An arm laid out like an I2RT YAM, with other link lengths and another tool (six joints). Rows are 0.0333 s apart.
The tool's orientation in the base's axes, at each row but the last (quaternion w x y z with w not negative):
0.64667 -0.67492 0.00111 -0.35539
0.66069 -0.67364 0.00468 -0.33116
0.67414 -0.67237 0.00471 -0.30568
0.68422 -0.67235 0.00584 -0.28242
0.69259 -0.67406 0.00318 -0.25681
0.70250 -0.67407 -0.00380 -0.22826
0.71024 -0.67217 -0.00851 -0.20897
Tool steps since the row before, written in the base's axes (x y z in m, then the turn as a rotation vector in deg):
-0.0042 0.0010 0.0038 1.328 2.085 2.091
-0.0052 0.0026 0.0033 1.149 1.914 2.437
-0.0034 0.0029 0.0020 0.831 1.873 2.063
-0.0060 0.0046 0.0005 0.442 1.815 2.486
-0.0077 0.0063 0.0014 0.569 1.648 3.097
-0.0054 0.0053 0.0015 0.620 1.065 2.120
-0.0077 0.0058 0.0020 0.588 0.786 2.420
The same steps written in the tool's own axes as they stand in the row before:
-0.0018 -0.0054 -0.0008 1.031 -1.560 2.643
-0.0038 -0.0055 0.0003 1.120 -1.924 2.443
-0.0032 -0.0035 0.0014 0.727 -1.709 2.237
-0.0067 -0.0030 0.0019 0.580 -2.244 2.074
-0.0085 -0.0043 0.0033 0.959 -2.764 2.018
-0.0060 -0.0032 0.0035 0.883 -1.816 1.391
-0.0081 -0.0042 0.0037 1.021 -2.114 1.144

